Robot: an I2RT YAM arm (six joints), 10 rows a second.
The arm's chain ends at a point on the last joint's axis. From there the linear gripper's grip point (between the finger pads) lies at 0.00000 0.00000 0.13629 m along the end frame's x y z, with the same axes.
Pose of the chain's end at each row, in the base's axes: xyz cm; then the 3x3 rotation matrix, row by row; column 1 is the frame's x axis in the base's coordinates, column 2 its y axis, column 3 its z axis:
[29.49 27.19 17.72], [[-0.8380 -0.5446 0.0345], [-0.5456 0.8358 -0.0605], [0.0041 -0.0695 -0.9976]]
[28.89 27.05 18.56], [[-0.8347 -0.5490 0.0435], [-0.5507 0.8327 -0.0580], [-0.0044 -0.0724 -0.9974]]
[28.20 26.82 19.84], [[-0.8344 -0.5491 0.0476], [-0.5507 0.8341 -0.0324], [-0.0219 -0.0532 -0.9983]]
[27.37 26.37 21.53], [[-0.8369 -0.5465 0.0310], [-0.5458 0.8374 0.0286], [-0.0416 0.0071 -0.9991]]
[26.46 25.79 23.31], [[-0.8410 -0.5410 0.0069], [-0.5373 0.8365 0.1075], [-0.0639 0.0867 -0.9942]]
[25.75 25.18 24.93], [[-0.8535 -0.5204 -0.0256], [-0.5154 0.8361 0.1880], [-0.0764 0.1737 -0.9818]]
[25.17 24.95 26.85], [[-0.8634 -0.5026 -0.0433], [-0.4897 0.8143 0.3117], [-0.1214 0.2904 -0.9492]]
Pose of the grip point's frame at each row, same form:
[29.96 26.37 4.12], [[-0.8380 -0.5446 0.0345], [-0.5456 0.8358 -0.0605], [0.0041 -0.0695 -0.9976]]
[29.48 26.26 4.97], [[-0.8347 -0.5490 0.0435], [-0.5507 0.8327 -0.0580], [-0.0044 -0.0724 -0.9974]]
[28.85 26.38 6.23], [[-0.8344 -0.5491 0.0476], [-0.5507 0.8341 -0.0324], [-0.0219 -0.0532 -0.9983]]
[27.79 26.76 7.91], [[-0.8369 -0.5465 0.0310], [-0.5458 0.8374 0.0286], [-0.0416 0.0071 -0.9991]]
[26.55 27.26 9.76], [[-0.8410 -0.5410 0.0069], [-0.5373 0.8365 0.1075], [-0.0639 0.0867 -0.9942]]
[25.40 27.74 11.55], [[-0.8535 -0.5204 -0.0256], [-0.5154 0.8361 0.1880], [-0.0764 0.1737 -0.9818]]
[24.58 29.20 13.91], [[-0.8634 -0.5026 -0.0433], [-0.4897 0.8143 0.3117], [-0.1214 0.2904 -0.9492]]

